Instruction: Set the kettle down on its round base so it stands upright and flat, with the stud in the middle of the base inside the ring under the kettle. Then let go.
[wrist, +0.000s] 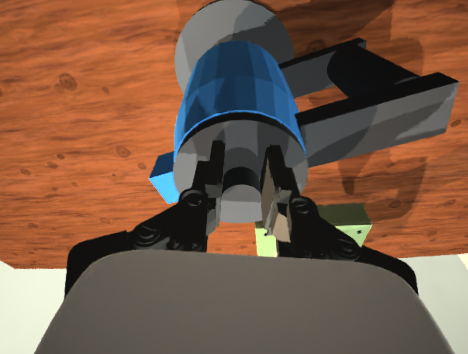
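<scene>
The kettle (240, 85) has a blue faceted body, a grey lid end with a knob (241, 202), a blue spout (167, 185) at the left and a dark grey handle (385, 122) at the right. My gripper (243, 163) is shut on the knob, one finger on each side. The round grey base (210, 27) shows at the top of the view, behind the far end of the kettle, which covers its lower part. The stud and the ring under the kettle are hidden. I cannot tell whether kettle and base touch.
A pale green block (345, 215) with small dark holes is at the lower right, partly behind the right finger. The wooden table top (75, 125) ends near the bottom of the view, with a pale surface (25, 300) beyond its edge.
</scene>
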